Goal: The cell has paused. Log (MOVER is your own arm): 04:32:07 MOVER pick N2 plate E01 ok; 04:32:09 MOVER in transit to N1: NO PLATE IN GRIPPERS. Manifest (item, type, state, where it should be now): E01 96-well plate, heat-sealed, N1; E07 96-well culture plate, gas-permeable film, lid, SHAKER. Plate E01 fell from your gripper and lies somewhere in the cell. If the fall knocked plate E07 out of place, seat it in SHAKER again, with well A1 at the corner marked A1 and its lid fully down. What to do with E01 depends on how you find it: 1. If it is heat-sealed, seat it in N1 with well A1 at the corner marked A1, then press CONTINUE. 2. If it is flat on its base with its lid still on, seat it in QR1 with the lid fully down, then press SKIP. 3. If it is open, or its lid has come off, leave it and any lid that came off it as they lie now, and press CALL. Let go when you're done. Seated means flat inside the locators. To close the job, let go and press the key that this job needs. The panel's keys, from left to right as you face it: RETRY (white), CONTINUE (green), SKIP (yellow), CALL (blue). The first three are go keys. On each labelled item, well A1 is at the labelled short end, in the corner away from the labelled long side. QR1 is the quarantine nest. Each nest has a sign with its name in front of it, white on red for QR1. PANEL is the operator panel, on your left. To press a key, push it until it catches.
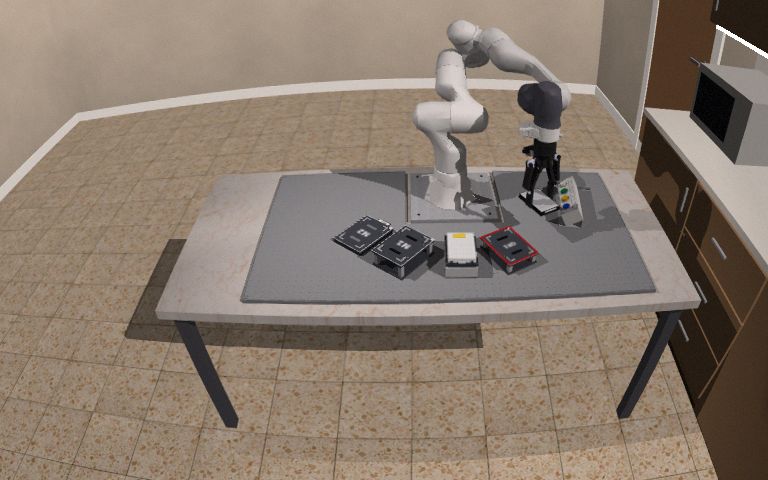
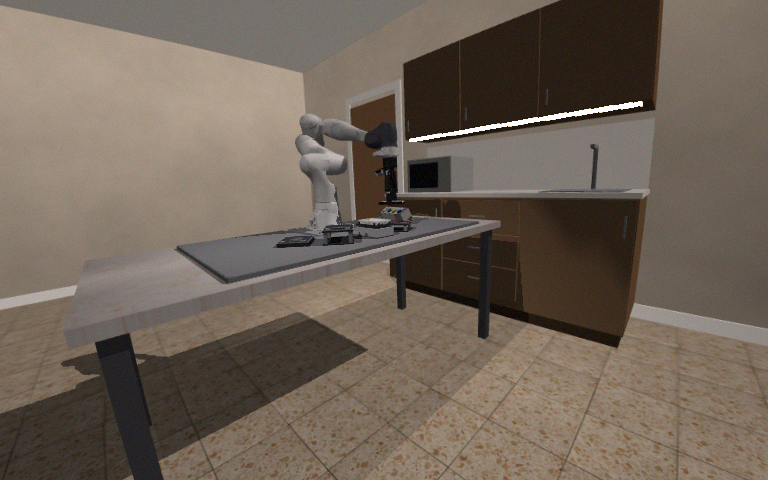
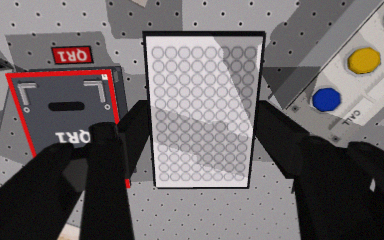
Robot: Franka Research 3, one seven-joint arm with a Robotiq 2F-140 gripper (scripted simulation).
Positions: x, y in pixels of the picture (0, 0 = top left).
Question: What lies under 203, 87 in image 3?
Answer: A plate E01.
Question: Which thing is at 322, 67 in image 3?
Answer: An operator panel.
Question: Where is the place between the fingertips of my gripper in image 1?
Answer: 539, 202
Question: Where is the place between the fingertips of my gripper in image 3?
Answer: At 202, 116
